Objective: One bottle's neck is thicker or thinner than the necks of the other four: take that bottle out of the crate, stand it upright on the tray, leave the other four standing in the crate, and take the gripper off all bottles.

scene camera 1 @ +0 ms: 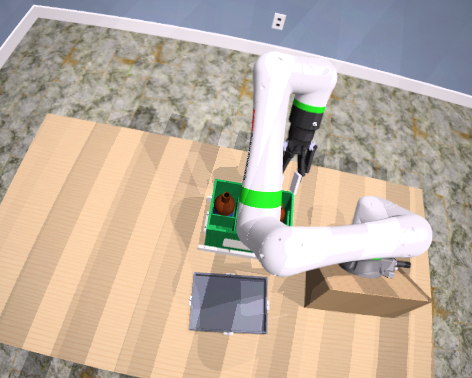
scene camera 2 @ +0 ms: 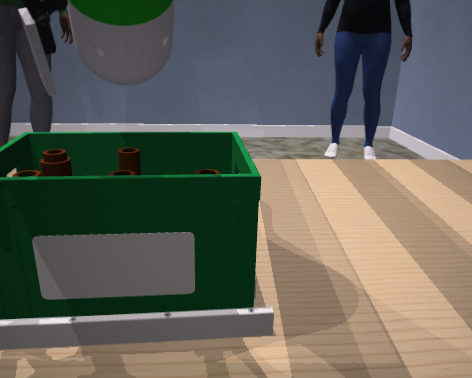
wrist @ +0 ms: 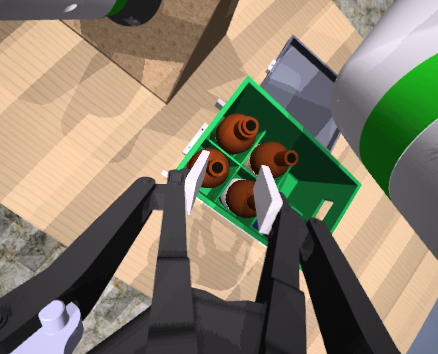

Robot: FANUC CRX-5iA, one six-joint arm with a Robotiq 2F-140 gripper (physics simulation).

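Seen in the pictures: gripper, between the fingertips: [scene camera 1: 284, 192] [scene camera 2: 14, 95] [wrist: 232, 171]; arm's base, origin of its link: [scene camera 1: 359, 268].
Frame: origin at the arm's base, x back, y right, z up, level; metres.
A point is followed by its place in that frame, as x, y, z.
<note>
A green crate [scene camera 1: 216, 238] @(-0.493, 0.041, -0.011) [scene camera 2: 225, 250] @(-0.496, 0.226, -0.020) [wrist: 309, 159] @(-0.444, 0.047, 0.008) holds five upright brown bottles. One bottle [scene camera 2: 55, 165] @(-0.310, 0.104, 0.033) [wrist: 235, 134] @(-0.299, 0.104, 0.014) has a visibly thicker neck below its rim; it is in the back-left compartment in scene camera 2 and topmost in the wrist view. Other bottles [wrist: 270, 157] @(-0.376, 0.093, 0.008) [wrist: 212, 167] @(-0.295, 0.175, 0.045) [wrist: 240, 197] @(-0.372, 0.183, 0.004) stand beside it; the fifth is mostly behind the right finger in the wrist view. The arm hides most bottles in scene camera 1. My gripper [scene camera 1: 290, 180] [wrist: 232, 171] @(-0.303, 0.176, 0.123) is partly open and empty, above and beyond the crate's back right in scene camera 1. The grey tray [scene camera 1: 229, 304] @(-0.417, -0.147, -0.113) [wrist: 306, 95] @(-0.411, -0.148, -0.113) is empty.
White rails [scene camera 1: 225, 250] @(-0.454, 0.033, -0.088) [scene camera 2: 140, 327] @(-0.410, 0.236, -0.098) edge the crate on the wooden table [scene camera 1: 115, 240] @(-0.844, 0.018, -0.118) [scene camera 2: 360, 250] @(-0.718, 0.069, -0.118). The robot's brown pedestal [scene camera 1: 365, 300] @(-0.016, -0.128, 0.069) [wrist: 175, 55] @(-0.130, 0.038, -0.039) stands right of the tray in scene camera 1. My arm's elbow [scene camera 1: 275, 250] @(-0.364, -0.111, 0.343) [scene camera 2: 125, 57] @(-0.394, 0.079, 0.153) hangs over the crate's side.
</note>
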